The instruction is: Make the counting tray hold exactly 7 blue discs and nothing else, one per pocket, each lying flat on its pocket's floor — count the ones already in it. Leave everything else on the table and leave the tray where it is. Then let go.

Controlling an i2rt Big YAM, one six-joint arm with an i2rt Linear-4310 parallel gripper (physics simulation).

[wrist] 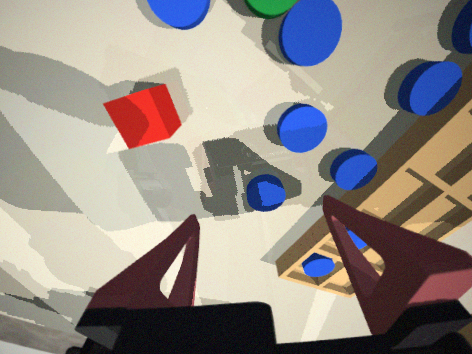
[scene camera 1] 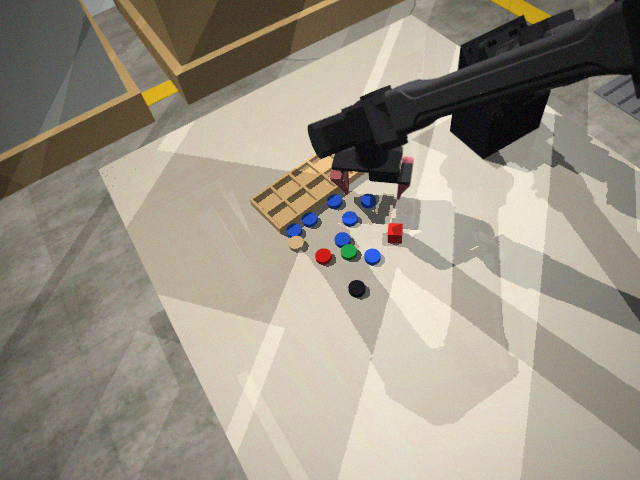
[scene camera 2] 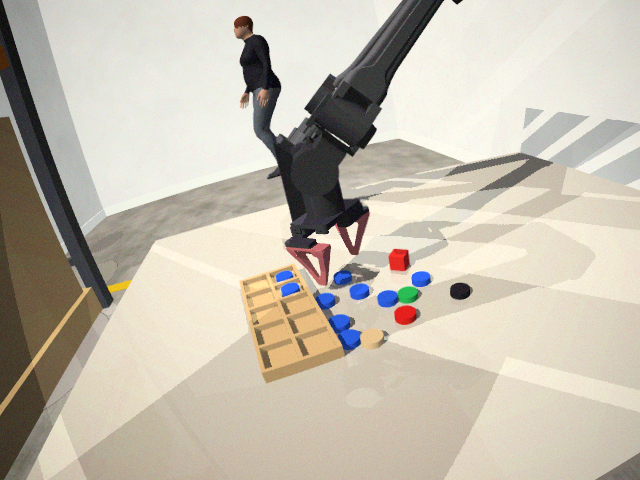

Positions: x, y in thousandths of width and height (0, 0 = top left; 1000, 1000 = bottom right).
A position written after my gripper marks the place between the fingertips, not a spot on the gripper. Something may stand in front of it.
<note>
My gripper (scene camera 2: 530, 561) is open, with nothing in its grasp. Also in view: a red cube (wrist: 306, 332). I also see a wooden counting tray (scene camera 2: 455, 697).
The wooden counting tray shows as well in the wrist view (wrist: 880, 530) and in scene camera 1 (scene camera 1: 479, 391). My gripper is seen too in the wrist view (wrist: 548, 597) and in scene camera 1 (scene camera 1: 582, 405).
</note>
